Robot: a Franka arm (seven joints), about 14 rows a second.
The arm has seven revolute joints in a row. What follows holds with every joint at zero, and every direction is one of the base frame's.
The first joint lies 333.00 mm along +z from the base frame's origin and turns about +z.
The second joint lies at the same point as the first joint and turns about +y.
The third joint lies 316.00 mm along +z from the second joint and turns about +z.
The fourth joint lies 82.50 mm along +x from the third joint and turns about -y.
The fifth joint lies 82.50 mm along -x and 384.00 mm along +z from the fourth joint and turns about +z.
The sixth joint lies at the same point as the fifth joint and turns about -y.
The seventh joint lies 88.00 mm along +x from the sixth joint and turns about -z.
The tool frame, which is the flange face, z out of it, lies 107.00 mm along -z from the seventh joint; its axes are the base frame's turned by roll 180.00, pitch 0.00 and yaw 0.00 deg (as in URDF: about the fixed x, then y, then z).
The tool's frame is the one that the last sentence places.
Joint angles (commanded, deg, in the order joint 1, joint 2, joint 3, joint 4, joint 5, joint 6, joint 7), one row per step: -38.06 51.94 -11.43 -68.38 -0.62 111.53 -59.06; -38.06 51.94 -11.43 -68.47 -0.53 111.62 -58.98; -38.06 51.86 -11.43 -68.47 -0.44 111.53 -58.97; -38.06 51.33 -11.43 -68.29 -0.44 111.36 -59.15; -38.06 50.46 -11.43 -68.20 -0.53 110.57 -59.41; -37.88 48.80 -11.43 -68.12 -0.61 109.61 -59.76; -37.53 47.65 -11.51 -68.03 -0.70 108.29 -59.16; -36.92 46.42 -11.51 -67.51 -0.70 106.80 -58.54; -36.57 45.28 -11.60 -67.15 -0.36 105.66 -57.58; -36.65 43.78 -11.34 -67.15 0.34 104.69 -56.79; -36.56 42.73 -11.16 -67.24 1.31 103.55 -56.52; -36.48 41.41 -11.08 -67.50 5.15 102.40 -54.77; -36.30 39.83 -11.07 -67.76 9.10 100.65 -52.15; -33.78 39.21 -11.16 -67.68 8.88 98.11 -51.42
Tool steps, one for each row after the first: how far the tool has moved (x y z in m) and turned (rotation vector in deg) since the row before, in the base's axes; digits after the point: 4 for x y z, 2 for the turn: -0.0001 0.0001 -0.0006 0.03 -0.06 -0.12; 0.0000 0.0001 0.0009 0.06 -0.06 -0.07; 0.0011 -0.0007 0.0080 -0.30 -0.42 0.18; 0.0001 -0.0001 0.0109 -0.04 -0.13 0.18; 0.0021 0.0013 0.0208 -0.38 -0.63 0.42; 0.0018 0.0034 0.0139 -0.06 0.03 -0.45; 0.0057 0.0061 0.0180 -0.19 -0.32 -0.16; 0.0026 0.0036 0.0161 -0.16 -0.59 -0.91; 0.0003 0.0028 0.0175 0.23 -1.14 -1.06; 0.0009 0.0047 0.0108 0.91 -0.73 -0.52; 0.0025 0.0074 0.0127 2.51 -2.75 -2.95; 0.0022 0.0093 0.0156 2.89 -2.47 -3.66; 0.0170 0.0269 0.0053 1.18 1.46 1.87
